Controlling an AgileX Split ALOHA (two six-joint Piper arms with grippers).
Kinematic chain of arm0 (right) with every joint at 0, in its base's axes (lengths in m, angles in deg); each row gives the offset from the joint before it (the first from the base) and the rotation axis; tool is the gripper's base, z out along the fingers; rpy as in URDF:
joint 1: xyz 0 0 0.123 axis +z
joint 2: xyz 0 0 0 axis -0.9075 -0.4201 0
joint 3: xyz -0.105 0.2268 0.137 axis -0.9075 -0.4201 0
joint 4: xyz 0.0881 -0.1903 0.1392 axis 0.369 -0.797 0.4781
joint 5: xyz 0 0 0 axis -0.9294 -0.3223 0.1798
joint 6: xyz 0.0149 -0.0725 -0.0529 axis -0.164 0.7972 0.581
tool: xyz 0 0 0 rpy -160.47 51.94 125.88
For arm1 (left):
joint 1: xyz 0 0 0.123 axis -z
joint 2: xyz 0 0 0 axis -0.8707 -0.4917 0
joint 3: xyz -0.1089 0.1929 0.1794 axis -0.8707 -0.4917 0
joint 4: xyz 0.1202 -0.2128 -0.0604 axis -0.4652 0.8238 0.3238
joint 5: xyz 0 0 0 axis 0.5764 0.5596 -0.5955
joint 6: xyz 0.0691 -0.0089 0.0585 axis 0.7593 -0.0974 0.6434
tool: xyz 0 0 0 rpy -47.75 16.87 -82.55
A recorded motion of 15 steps. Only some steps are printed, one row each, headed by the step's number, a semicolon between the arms.
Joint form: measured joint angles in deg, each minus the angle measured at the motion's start. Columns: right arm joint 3, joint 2, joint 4, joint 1, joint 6, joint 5; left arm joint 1, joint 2, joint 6, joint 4, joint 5, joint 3.
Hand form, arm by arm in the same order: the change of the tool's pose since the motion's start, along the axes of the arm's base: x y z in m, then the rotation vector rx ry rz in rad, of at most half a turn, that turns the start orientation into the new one. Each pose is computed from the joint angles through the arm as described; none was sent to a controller.
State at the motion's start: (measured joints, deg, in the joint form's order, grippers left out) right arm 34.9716 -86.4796 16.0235 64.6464 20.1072 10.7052; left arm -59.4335 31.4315 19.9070 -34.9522 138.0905 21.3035
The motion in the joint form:
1: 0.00 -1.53 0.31 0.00 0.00 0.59; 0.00 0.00 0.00 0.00 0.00 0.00
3: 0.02 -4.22 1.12 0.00 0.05 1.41; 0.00 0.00 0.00 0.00 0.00 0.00
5: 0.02 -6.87 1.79 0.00 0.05 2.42; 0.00 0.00 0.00 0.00 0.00 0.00
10: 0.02 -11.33 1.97 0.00 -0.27 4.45; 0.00 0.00 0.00 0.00 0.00 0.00
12: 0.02 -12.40 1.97 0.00 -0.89 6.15; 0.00 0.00 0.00 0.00 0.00 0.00
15: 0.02 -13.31 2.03 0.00 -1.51 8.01; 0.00 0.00 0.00 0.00 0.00 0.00
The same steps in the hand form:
1: 0.0032 0.0003 -0.0100 0.0048 0.0164 -0.0029; 0.0000 0.0000 0.0000 0.0000 0.0000 0.0000
3: 0.0081 0.0013 -0.0277 0.0171 0.0486 -0.0093; 0.0000 0.0000 0.0000 0.0000 0.0000 0.0000
5: 0.0122 0.0020 -0.0455 0.0269 0.0772 -0.0164; 0.0000 0.0000 0.0000 0.0000 0.0000 0.0000
10: 0.0179 0.0019 -0.0759 0.0286 0.1201 -0.0273; 0.0000 0.0000 0.0000 0.0000 0.0000 0.0000
12: 0.0208 0.0017 -0.0831 0.0288 0.1100 -0.0405; 0.0000 0.0000 0.0000 0.0000 0.0000 0.0000
15: 0.0238 0.0015 -0.0891 0.0298 0.0942 -0.0544; 0.0000 0.0000 0.0000 0.0000 0.0000 0.0000

